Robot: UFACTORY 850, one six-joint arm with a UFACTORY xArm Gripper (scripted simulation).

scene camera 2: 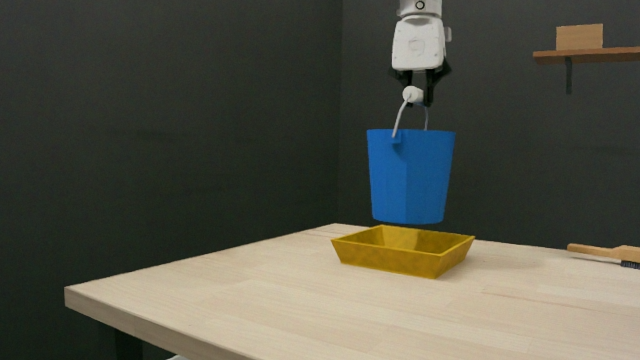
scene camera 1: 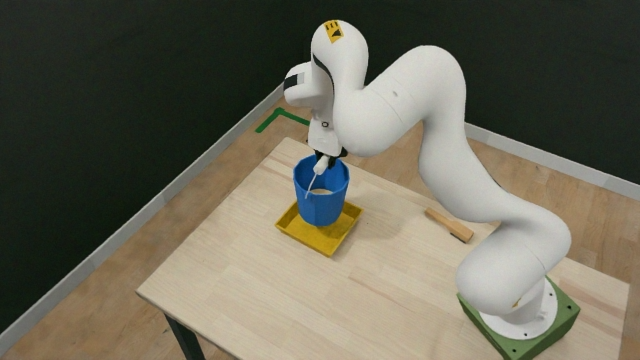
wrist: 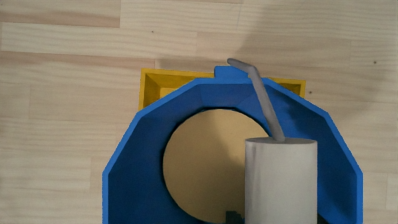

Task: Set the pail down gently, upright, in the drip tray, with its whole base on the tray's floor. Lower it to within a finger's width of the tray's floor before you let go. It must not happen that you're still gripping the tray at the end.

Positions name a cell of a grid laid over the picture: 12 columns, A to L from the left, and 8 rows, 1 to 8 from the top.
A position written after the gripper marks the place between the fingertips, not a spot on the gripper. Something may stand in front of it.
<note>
In view: the gripper (scene camera 2: H3), a blue pail (scene camera 2: H4) and a yellow drip tray (scene camera 2: H6).
The blue pail is seen too in scene camera 1 (scene camera 1: G5). The yellow drip tray is seen too in scene camera 1 (scene camera 1: G6) and in the wrist view (wrist: E3). The gripper shows as well in scene camera 1 (scene camera 1: G4).
</note>
